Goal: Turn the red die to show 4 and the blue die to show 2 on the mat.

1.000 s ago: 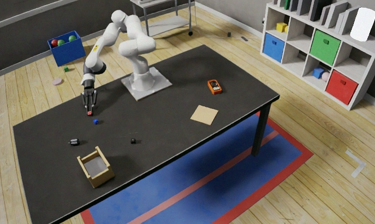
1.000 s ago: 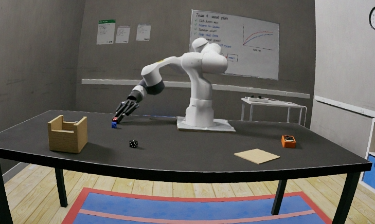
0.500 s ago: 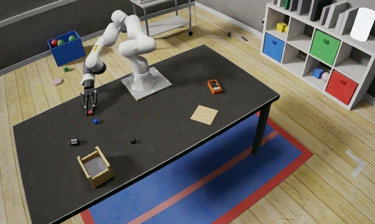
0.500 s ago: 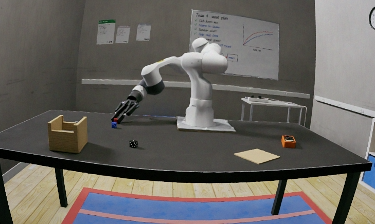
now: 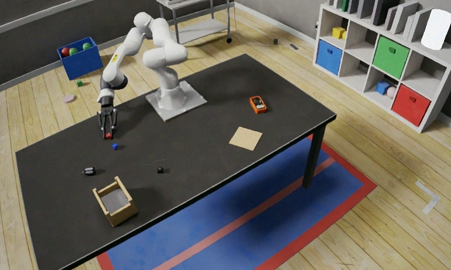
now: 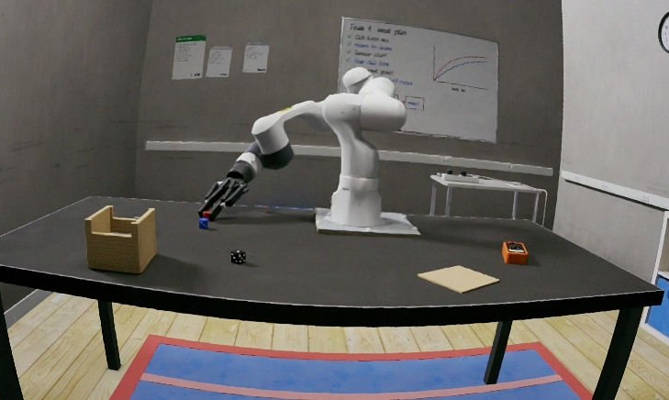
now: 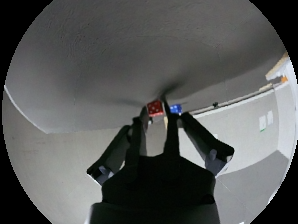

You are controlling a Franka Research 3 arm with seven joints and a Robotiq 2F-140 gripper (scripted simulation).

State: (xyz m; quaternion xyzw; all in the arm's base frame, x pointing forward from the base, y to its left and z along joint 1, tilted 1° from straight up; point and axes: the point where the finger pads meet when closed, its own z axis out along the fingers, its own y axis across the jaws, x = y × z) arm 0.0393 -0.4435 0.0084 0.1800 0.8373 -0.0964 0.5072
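Now: hand 20 mm above the red die, 10 mm to the left of it and 10 mm short of it. The rest, counted from my hand: dark object (220 mm ahead, 190 mm to the right, 10 mm below); black die (420 mm ahead, 160 mm to the left, 20 mm below); blue die (120 mm ahead, 20 mm below).
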